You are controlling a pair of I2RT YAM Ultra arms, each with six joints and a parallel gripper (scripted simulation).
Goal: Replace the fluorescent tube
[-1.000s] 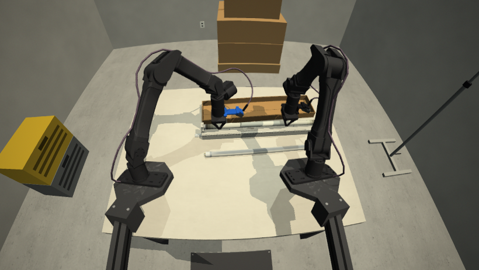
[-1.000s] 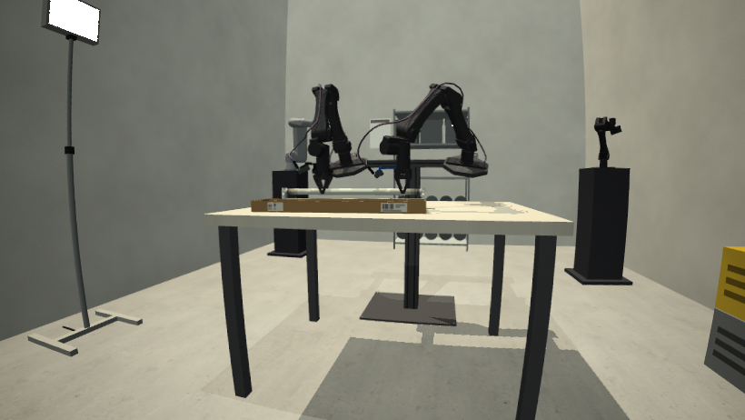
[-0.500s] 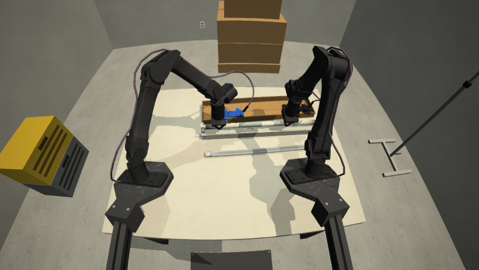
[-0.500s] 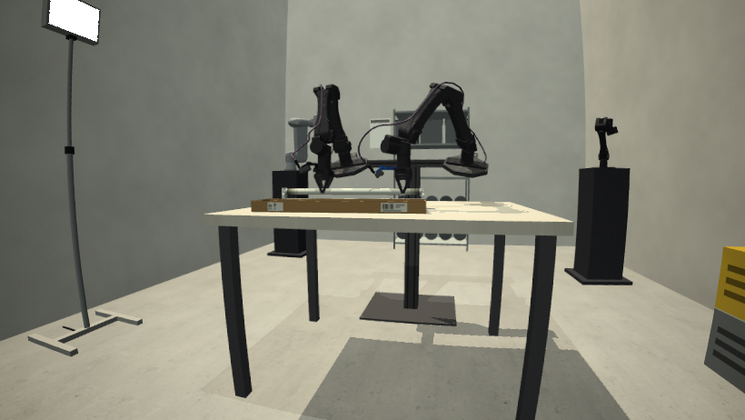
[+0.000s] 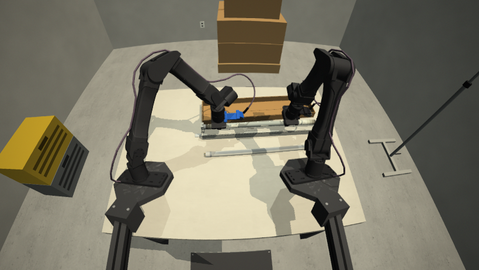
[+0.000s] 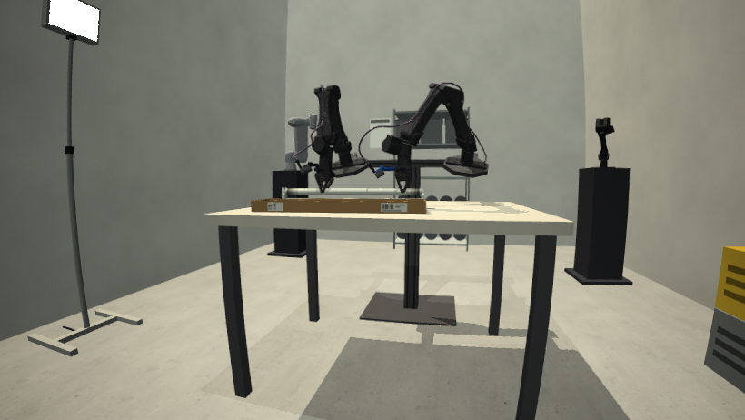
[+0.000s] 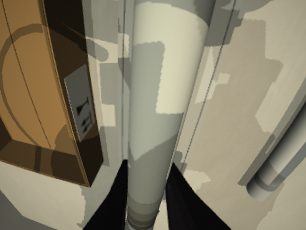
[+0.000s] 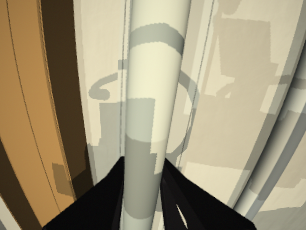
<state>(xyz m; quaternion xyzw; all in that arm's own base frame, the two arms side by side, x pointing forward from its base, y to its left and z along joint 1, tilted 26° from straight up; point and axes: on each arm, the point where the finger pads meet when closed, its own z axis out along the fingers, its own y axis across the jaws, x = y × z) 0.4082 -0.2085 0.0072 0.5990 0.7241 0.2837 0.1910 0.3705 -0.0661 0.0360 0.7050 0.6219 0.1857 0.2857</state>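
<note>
Now: the white light fixture 120 mm to the left of my right hand and 10 mm below it. The rest, counted from my right hand: old fluorescent tube: 120 mm to the left; LED tube: 130 mm behind, 110 mm to the left, 50 mm below; brown carton: 150 mm ahead, 120 mm to the left, 50 mm below.
</note>
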